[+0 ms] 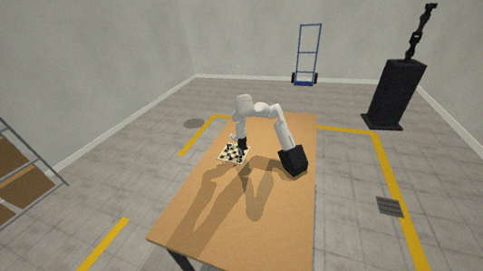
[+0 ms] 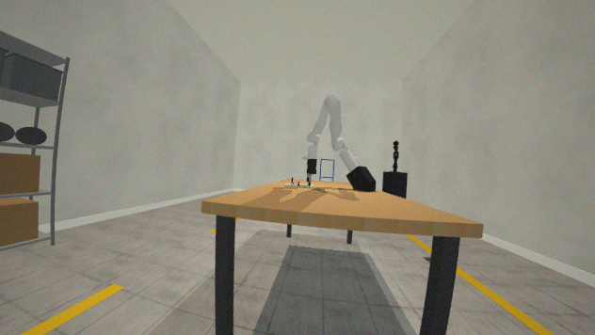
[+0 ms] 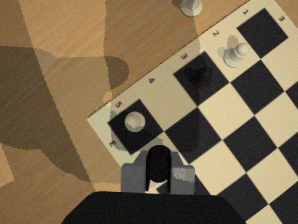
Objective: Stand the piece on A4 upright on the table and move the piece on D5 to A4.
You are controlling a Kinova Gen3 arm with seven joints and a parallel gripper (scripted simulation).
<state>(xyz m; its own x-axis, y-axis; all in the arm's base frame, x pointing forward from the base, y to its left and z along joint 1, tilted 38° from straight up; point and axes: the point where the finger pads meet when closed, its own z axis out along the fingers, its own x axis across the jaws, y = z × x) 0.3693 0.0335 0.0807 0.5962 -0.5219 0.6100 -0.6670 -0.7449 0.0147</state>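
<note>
Right now my hand is 7 cm short of the small chessboard, 5 cm to the left of it and 5 cm above it. The rest, counted from my hand: black piece 13 cm ahead, 10 cm to the right, 2 cm below.
</note>
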